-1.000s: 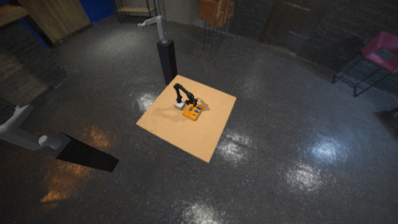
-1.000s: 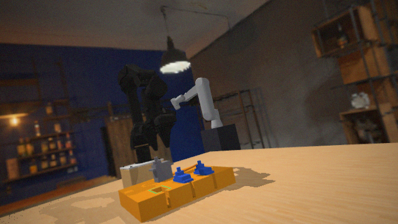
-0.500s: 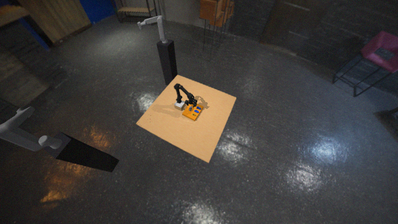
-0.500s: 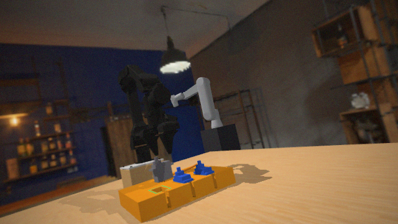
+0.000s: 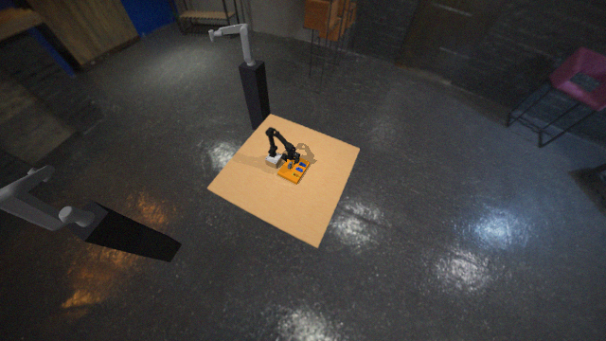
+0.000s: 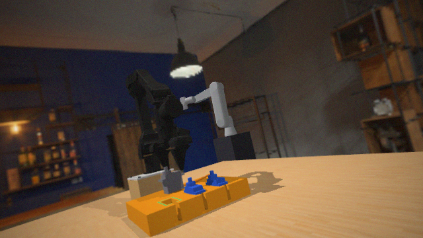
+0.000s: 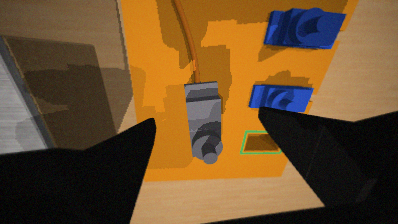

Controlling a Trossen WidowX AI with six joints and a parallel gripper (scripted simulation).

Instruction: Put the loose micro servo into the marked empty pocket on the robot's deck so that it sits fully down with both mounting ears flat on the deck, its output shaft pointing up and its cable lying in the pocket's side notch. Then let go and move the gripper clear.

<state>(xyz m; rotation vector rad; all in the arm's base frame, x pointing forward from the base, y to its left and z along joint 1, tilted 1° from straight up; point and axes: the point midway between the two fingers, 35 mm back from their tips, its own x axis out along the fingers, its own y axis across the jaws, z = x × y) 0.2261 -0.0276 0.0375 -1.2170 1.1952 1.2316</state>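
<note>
Right now the orange deck is 80 mm below my gripper tip.
</note>
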